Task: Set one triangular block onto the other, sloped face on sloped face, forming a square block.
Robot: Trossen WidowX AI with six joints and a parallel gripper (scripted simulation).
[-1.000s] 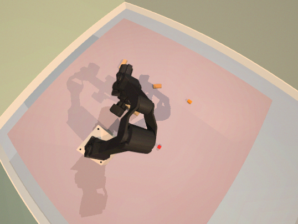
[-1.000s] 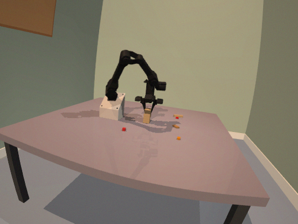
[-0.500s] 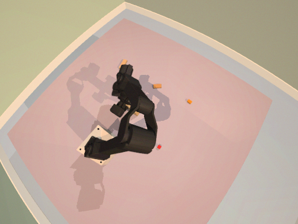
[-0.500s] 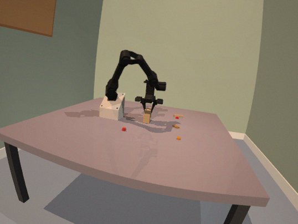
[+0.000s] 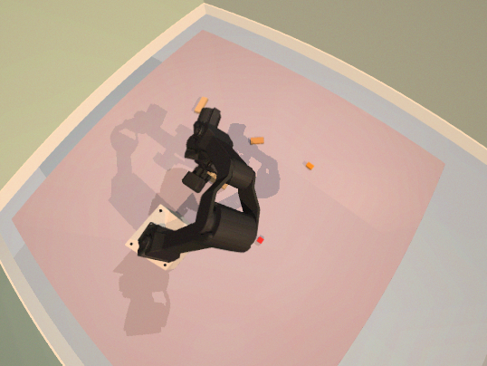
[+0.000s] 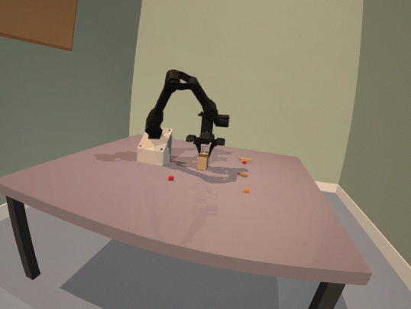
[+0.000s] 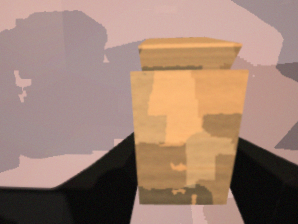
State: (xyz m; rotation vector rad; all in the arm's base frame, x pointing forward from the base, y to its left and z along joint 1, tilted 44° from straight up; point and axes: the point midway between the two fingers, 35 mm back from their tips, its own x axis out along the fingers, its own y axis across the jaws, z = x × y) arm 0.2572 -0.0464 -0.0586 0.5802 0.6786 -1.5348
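My gripper tip is now 3 cm to the left of the pale wooden triangular block and 4 cm above it. The rest, counted from my gripper tip: brown flat piece (20 cm ahead, 4 cm to the right, 5 cm below); then orange cube (22 cm ahead, 25 cm to the right, 5 cm below); then tan bar (22 cm ahead, 25 cm to the left, 5 cm below).
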